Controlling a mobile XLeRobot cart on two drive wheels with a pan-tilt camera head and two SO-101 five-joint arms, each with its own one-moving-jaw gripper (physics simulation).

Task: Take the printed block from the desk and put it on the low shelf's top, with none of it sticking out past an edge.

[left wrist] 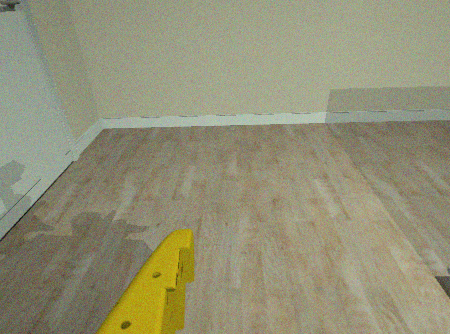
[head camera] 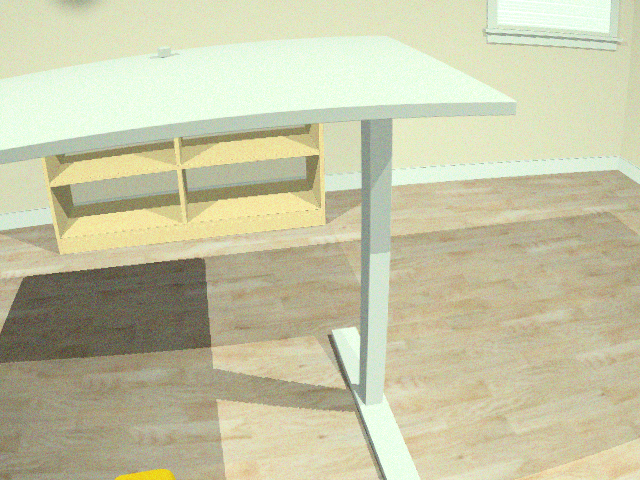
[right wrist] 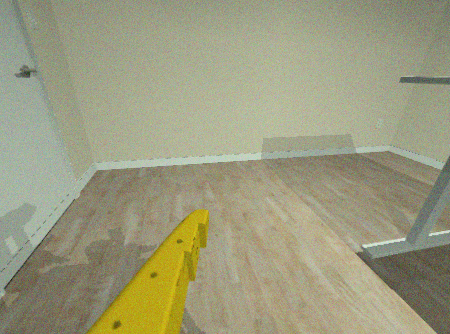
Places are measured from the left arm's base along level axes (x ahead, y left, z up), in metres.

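Pixels of known places: left hand, its tool point: (left wrist: 192, 247); right hand, its tool point: (right wrist: 207, 223).
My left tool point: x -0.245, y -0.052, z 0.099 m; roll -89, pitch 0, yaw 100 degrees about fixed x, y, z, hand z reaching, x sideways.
Behind a point stands the place of what it marks.
A small pale grey block (head camera: 163, 51) @[x -0.240, y 1.386, z 0.192 m] sits near the far edge of the white desk (head camera: 289, 77) @[x 0.058, y 0.997, z 0.175 m], left of the picture's middle. The low wooden shelf (head camera: 321, 175) @[x 0.231, y 2.321, z -0.542 m] stands on the floor beyond the desk, against the wall; its top is hidden behind the desk top. My left gripper (left wrist: 186, 241) shows one notched yellow jaw in the left wrist view and is fully open, over floor and far from the block. My right gripper (right wrist: 202, 220) also shows one notched jaw, fully open and empty. A yellow part of the left arm (head camera: 147, 474) @[x -0.041, y 0.015, z 0.249 m] shows at the head view's bottom edge.
A desk leg (head camera: 376, 258) @[x 0.245, y 1.117, z -0.284 m] (right wrist: 430, 205) @[x -0.980, y 1.000, z -0.471 m] with a long foot stands on the wood floor. The desk top's edge (right wrist: 425, 80) @[x -0.987, y 0.657, z 0.161 m] shows at the right wrist view's right. A white door (left wrist: 22, 100) @[x -1.477, y -1.225, z -0.278 m] (right wrist: 30, 130) @[x -1.499, y -1.226, z -0.166 m] is at the left in both wrist views. A window is at the head view's upper right.
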